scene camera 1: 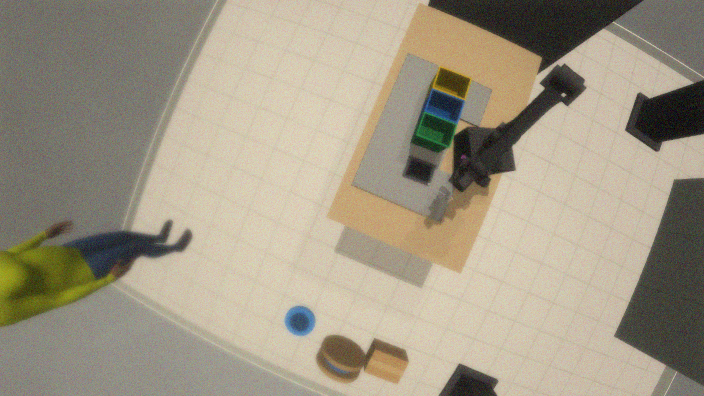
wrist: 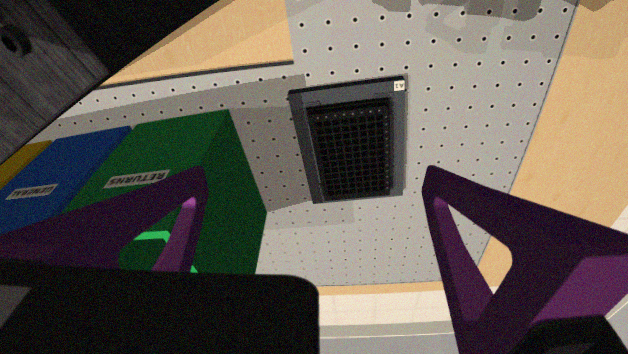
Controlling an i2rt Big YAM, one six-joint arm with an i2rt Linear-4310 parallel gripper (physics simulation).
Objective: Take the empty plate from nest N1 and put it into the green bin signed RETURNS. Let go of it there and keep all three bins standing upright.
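Places are measured from the arm's base along level axes (x ahead, y left, z up), in metres.
Pixels of known places: gripper, fingertip midpoint: (scene camera 1: 454,172) (wrist: 315,178).
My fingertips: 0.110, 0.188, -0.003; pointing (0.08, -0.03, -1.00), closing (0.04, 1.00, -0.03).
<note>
For each thing: its top centre in the pictures, then the offset to it from my fingertips, as dx, dy, dz. "pt": a spot on its surface instead. Level surfaces: height alone.
- dark grey nest, surface spot: (wrist: 398,140) pt +0.111, +0.084, -0.193
- green bin, middle of its top: (wrist: 152,297) (scene camera 1: 437,129) +0.164, -0.156, -0.025
- blue bin, middle of its top: (wrist: 46,296) (scene camera 1: 445,105) +0.180, -0.286, -0.025
- yellow bin, middle of its top: (scene camera 1: 452,82) +0.196, -0.416, -0.025
- grey perforated board, its level: dz -0.205
- wooden table, its level: dz -0.218
A black plate with a grid of wells (wrist: 354,150) (scene camera 1: 421,169) sits in a dark grey nest (wrist: 398,140), which has a small label reading A1 at one corner. The green bin (wrist: 240,185) (scene camera 1: 435,131) stands upright beside the nest, and its RETURNS sign shows in the wrist view. My gripper (wrist: 315,178) is wide open and empty, with its purple fingers apart above the board. In the scene view the arm's hand hangs to the right of the nest; its fingertips are hard to make out there.
A blue bin (scene camera 1: 444,105) (wrist: 75,165), signed GENERAL, and a yellow bin (scene camera 1: 452,83) (wrist: 20,160) stand upright in a row with the green bin on the grey perforated board (scene camera 1: 385,150) (wrist: 465,110). The wooden table (scene camera 1: 450,245) lies under the board. A person (scene camera 1: 45,270) is at the far left.
</note>
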